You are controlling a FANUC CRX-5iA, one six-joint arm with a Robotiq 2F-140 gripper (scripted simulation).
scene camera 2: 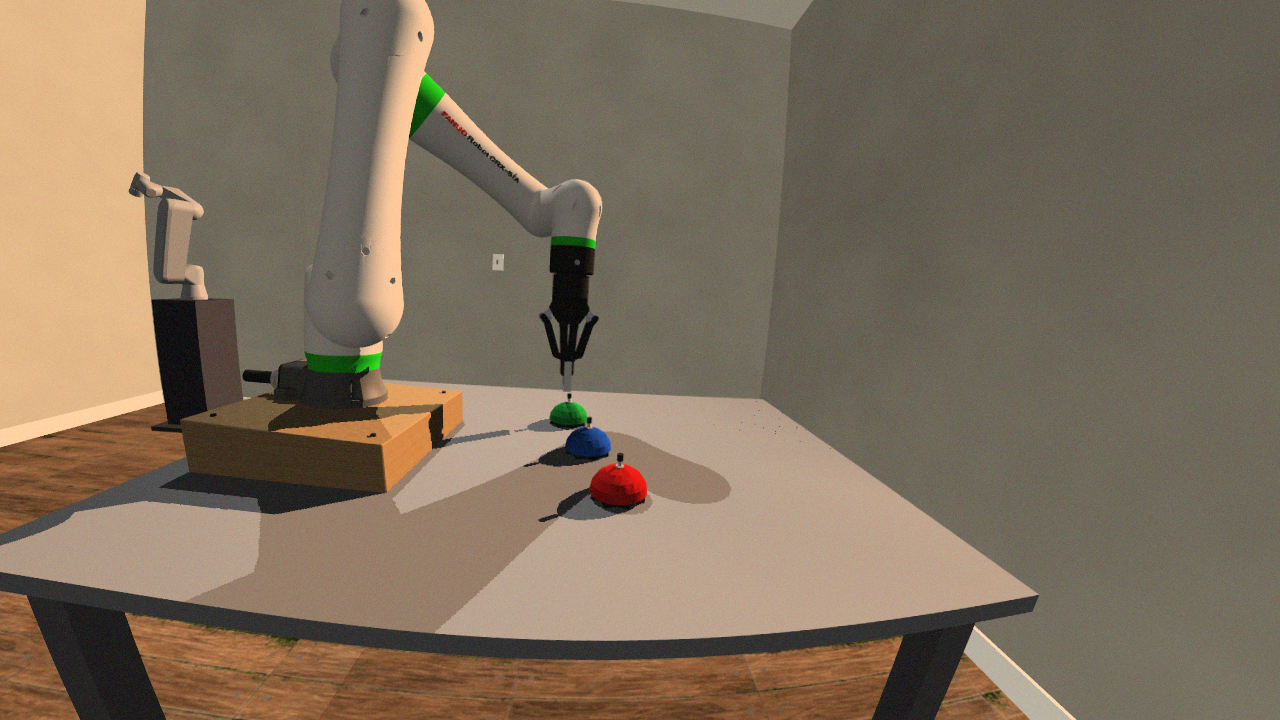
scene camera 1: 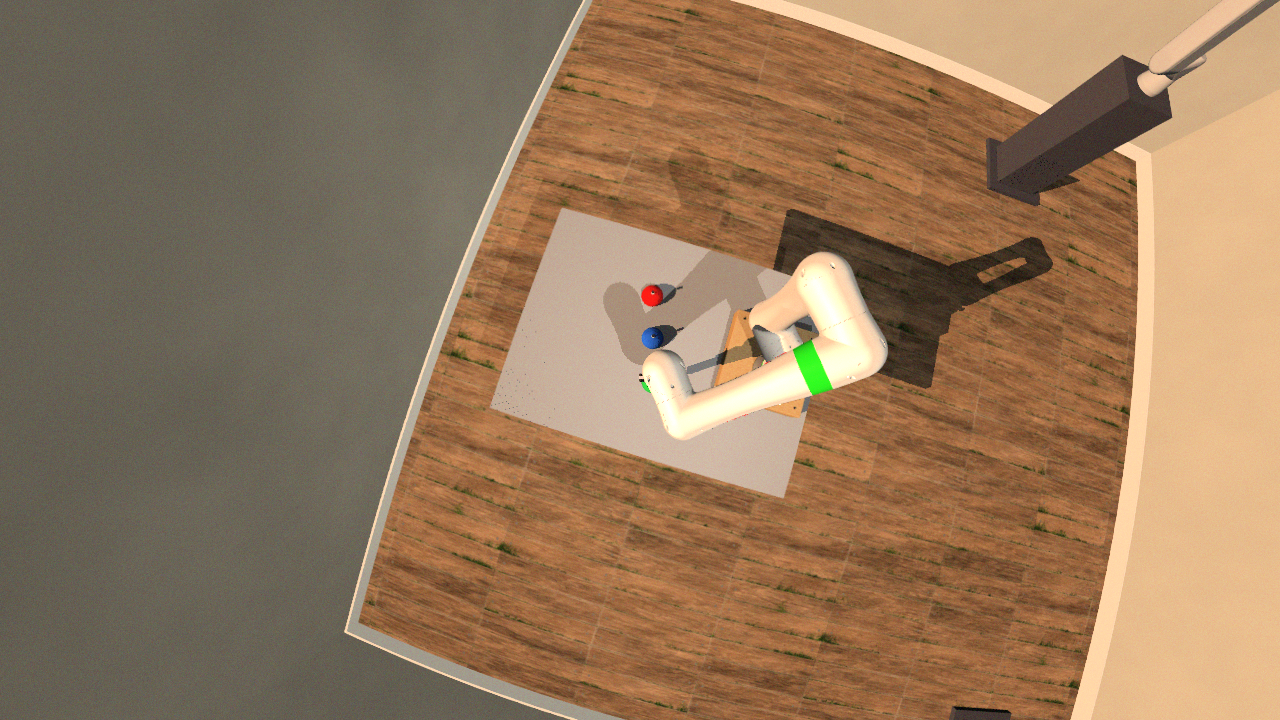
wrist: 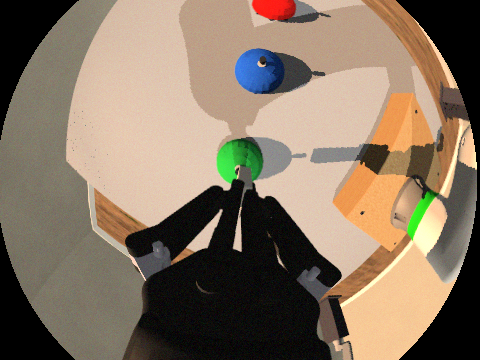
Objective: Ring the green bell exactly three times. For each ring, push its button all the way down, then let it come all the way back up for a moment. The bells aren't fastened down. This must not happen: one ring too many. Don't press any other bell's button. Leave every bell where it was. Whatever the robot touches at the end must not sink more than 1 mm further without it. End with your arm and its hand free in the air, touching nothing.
In view: the gripper (scene camera 2: pixel 566 390), a green bell (scene camera 2: pixel 569 414), a red bell (scene camera 2: pixel 619 485) and a blue bell (scene camera 2: pixel 587 442).
The green bell is seen too in the wrist view (wrist: pixel 239 152). The blue bell also shows in the wrist view (wrist: pixel 252 73). The gripper shows as well in the wrist view (wrist: pixel 243 175).
